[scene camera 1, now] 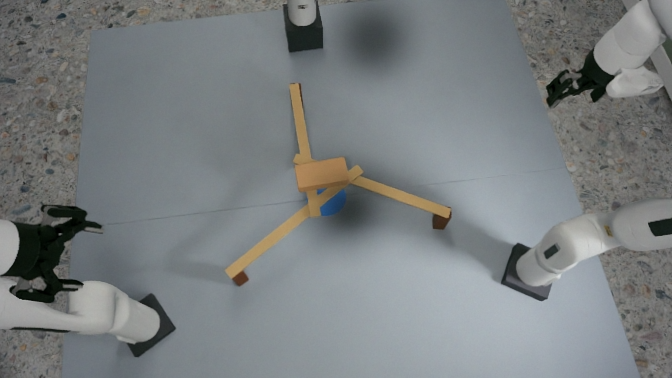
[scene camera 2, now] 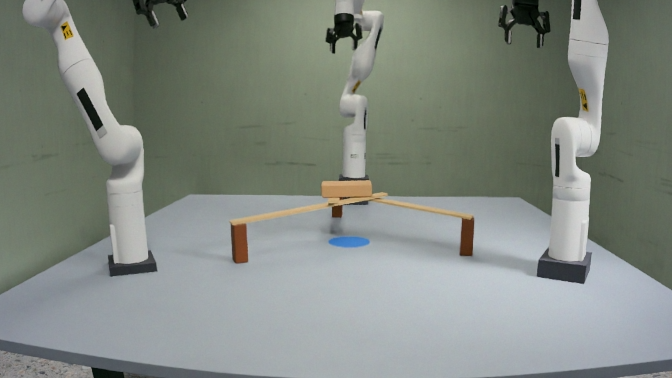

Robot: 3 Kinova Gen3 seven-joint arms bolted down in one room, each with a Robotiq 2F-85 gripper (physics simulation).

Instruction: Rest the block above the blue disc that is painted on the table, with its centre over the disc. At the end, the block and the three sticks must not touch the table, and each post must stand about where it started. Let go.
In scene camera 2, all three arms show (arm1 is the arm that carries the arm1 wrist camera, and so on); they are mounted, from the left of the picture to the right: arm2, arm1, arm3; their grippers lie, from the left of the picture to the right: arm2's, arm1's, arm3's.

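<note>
The orange block [scene camera 1: 321, 174] [scene camera 2: 346, 189] rests nearly level on the crossed inner ends of the sticks, off the table. In scene camera 1 it overlaps the upper edge of the blue disc [scene camera 1: 336, 202] [scene camera 2: 349, 242]; exact centring can't be told. The left stick [scene camera 1: 270, 243] [scene camera 2: 280, 213], right stick [scene camera 1: 405, 195] [scene camera 2: 425, 207] and far stick [scene camera 1: 300, 120] lean inward from upright brown posts [scene camera 2: 240, 243] [scene camera 2: 467, 237] [scene camera 2: 337, 211]. Arm1's gripper [scene camera 2: 344, 49] is open, high above the block. Arm2's gripper [scene camera 2: 170, 20] and arm3's gripper [scene camera 2: 524, 42] are open, high up.
In scene camera 1, an open gripper [scene camera 1: 92, 257] hangs at the left edge and another gripper [scene camera 1: 574, 100] at the upper right. Three dark arm bases [scene camera 1: 305, 39] [scene camera 1: 515, 277] [scene camera 1: 162, 327] stand around the sticks on the grey table [scene camera 1: 375, 320] [scene camera 2: 345, 320].
</note>
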